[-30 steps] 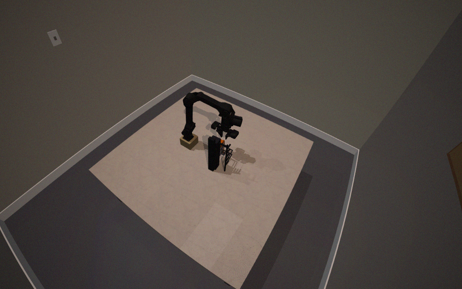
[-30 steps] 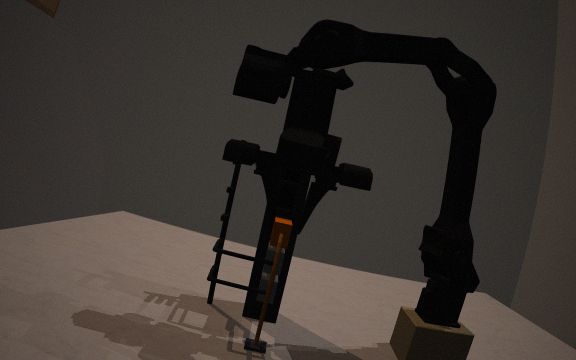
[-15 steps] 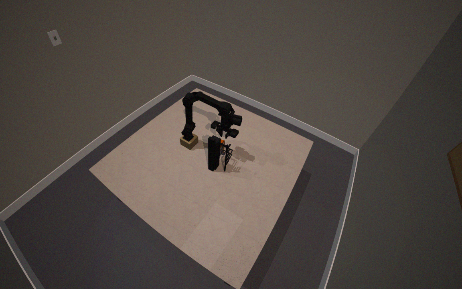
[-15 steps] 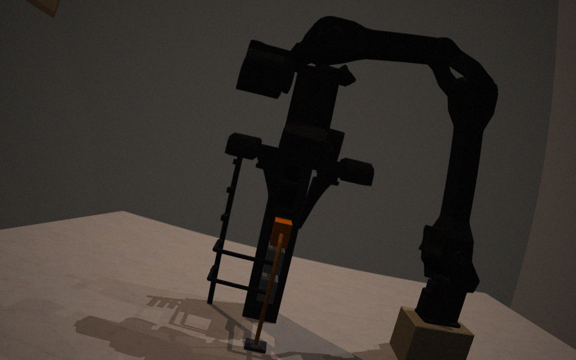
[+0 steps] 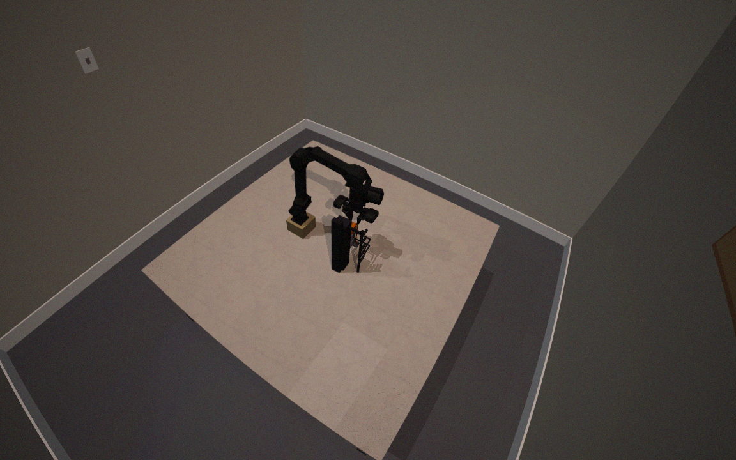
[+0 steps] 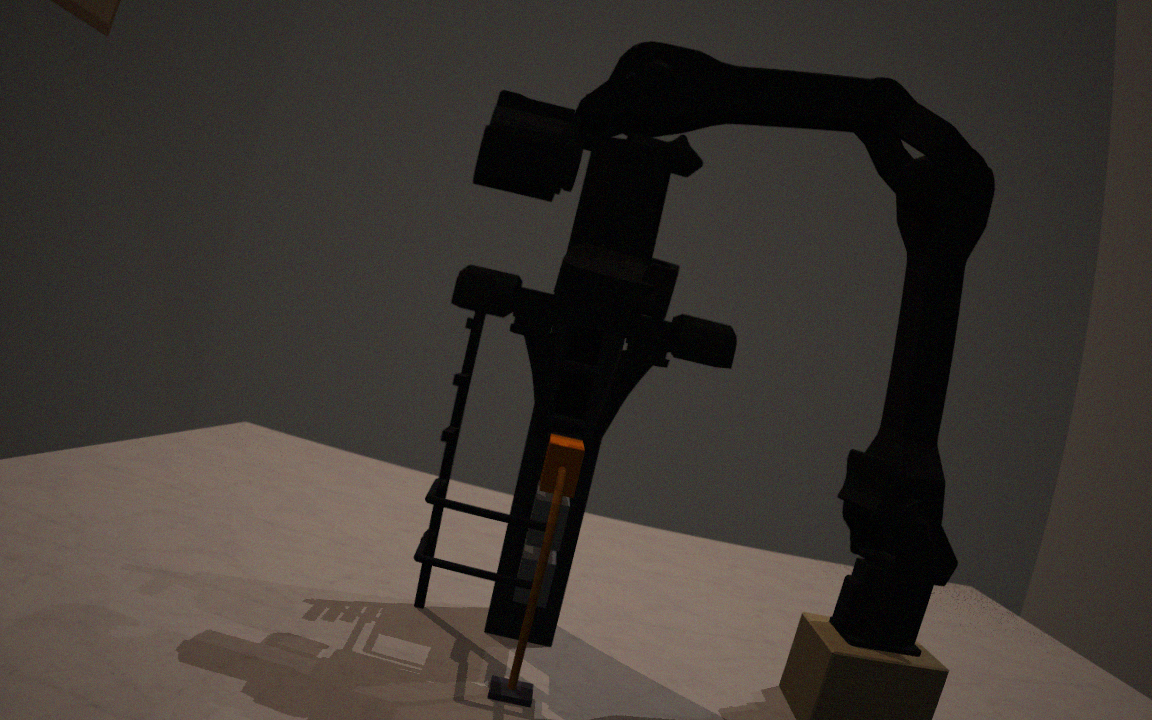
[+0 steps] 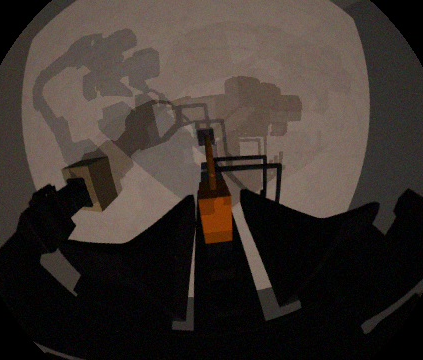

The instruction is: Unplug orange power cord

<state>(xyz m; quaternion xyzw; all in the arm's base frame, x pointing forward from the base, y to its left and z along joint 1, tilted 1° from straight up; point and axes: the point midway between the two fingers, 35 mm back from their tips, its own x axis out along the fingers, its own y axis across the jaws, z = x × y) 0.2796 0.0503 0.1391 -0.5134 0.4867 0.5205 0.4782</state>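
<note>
Right now my gripper tip is 4 cm to the left of the orange plug, 1 cm short of it and 1 cm above it. Round my gripper tip: dark block (18 cm below, 3 cm to the left).
</note>
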